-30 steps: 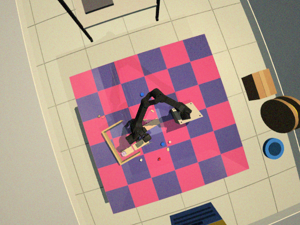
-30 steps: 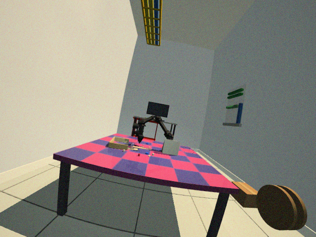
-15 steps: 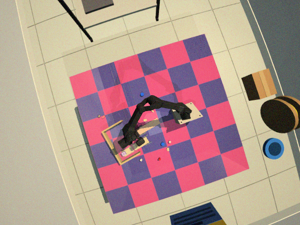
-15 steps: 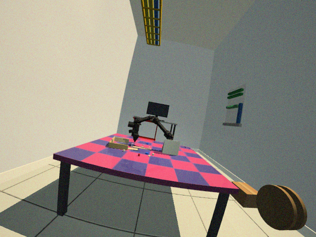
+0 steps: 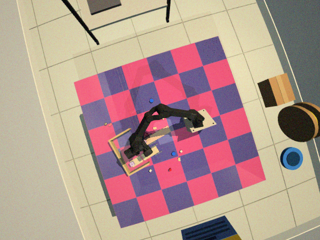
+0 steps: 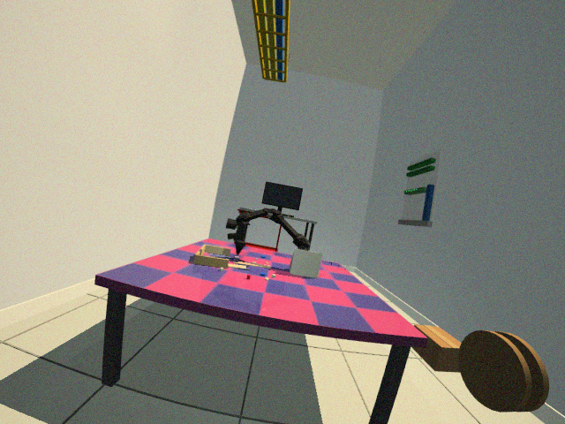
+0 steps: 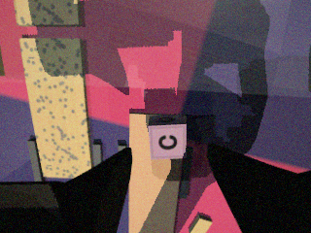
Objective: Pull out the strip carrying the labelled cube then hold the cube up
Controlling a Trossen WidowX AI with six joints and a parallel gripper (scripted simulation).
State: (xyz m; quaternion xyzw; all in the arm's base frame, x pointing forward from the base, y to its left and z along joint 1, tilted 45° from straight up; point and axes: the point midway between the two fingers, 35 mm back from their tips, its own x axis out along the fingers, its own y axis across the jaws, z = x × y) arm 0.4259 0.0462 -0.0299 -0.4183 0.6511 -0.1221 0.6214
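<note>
My gripper tip is 110 mm past the strip, 30 mm to the left of it and 50 mm above it. Round my gripper tip: red piece (160 mm behind, 270 mm to the left, 40 mm below).
</note>
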